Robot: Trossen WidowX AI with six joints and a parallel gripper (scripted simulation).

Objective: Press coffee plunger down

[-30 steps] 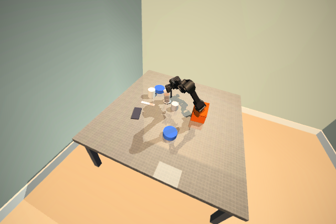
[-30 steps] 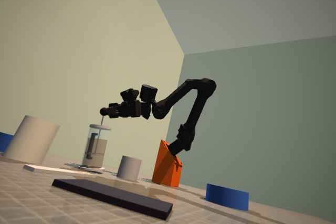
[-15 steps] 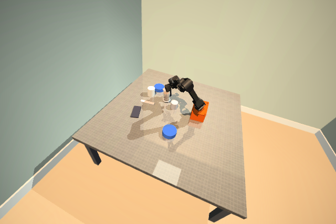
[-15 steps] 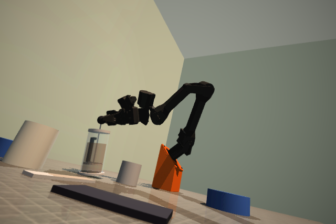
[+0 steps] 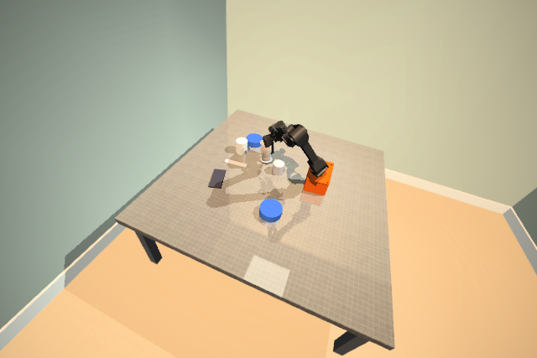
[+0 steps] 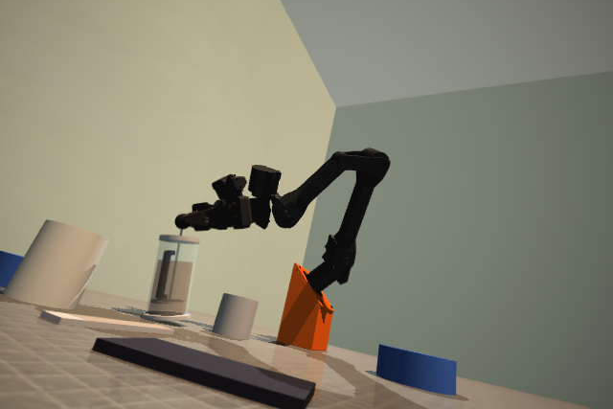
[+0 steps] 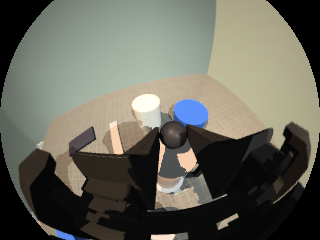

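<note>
The coffee press is 30 mm behind my gripper tip and 80 mm below it. Round my gripper tip: white mug (160 mm ahead, 130 mm below); then small grey cup (140 mm behind, 90 mm to the left, 140 mm below).
</note>
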